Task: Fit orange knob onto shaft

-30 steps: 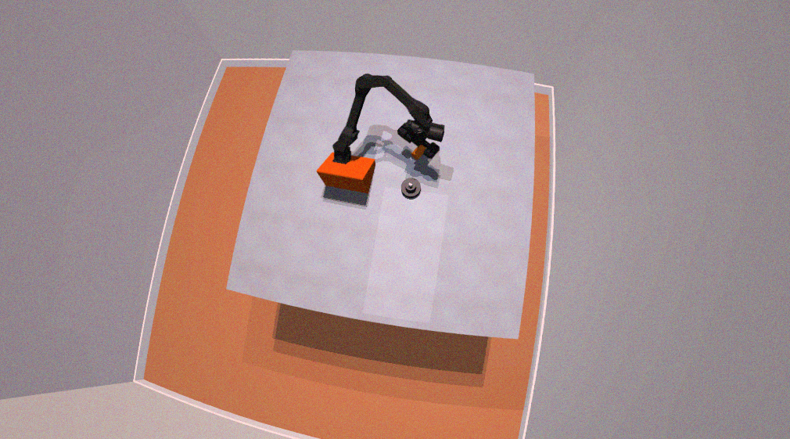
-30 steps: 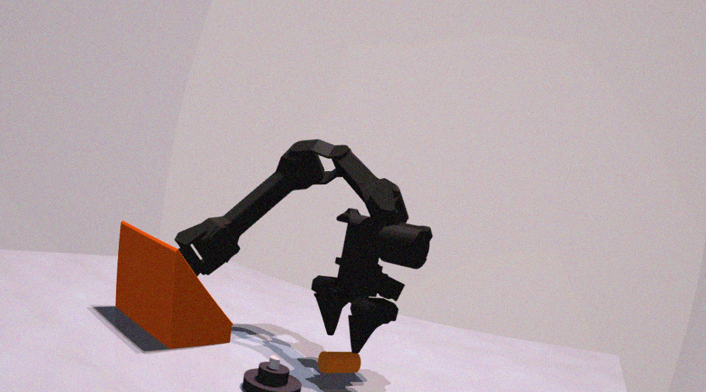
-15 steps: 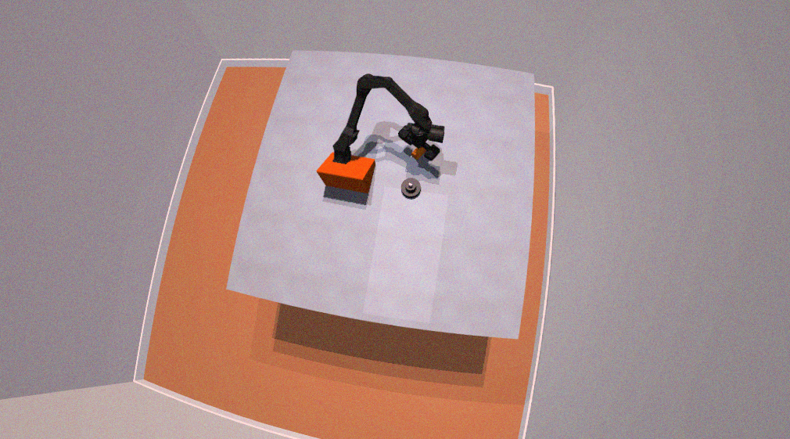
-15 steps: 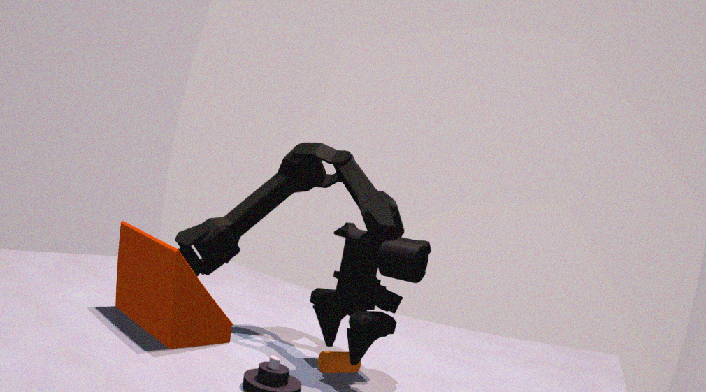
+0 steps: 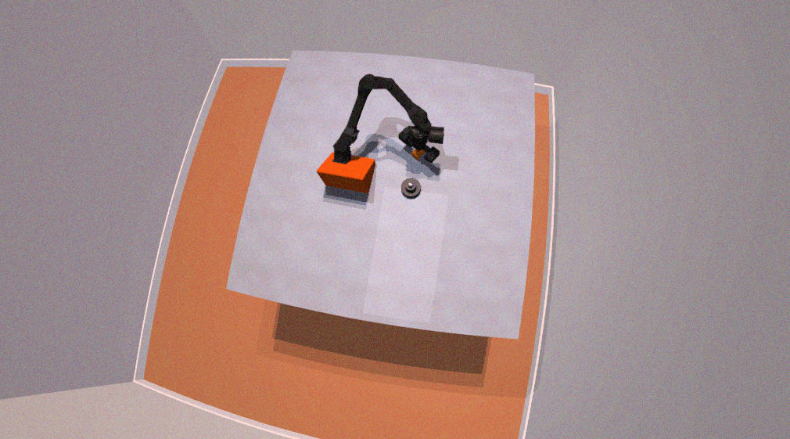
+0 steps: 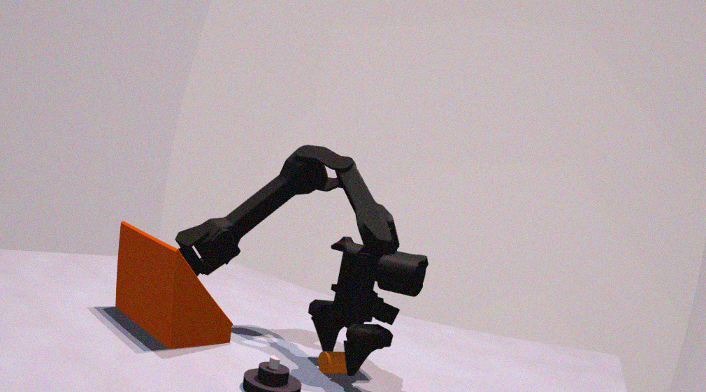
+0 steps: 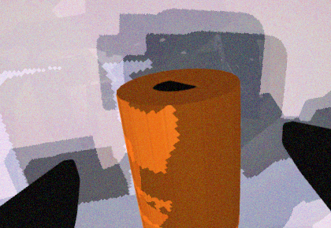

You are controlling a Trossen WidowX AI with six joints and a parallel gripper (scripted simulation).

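Now: gripper tip 1 cm to the left of the orange knob, 1 cm below it and 1 cm past it. The rest, counted from my gripper tip: round pedestal 17 cm to the right, 2 cm above.
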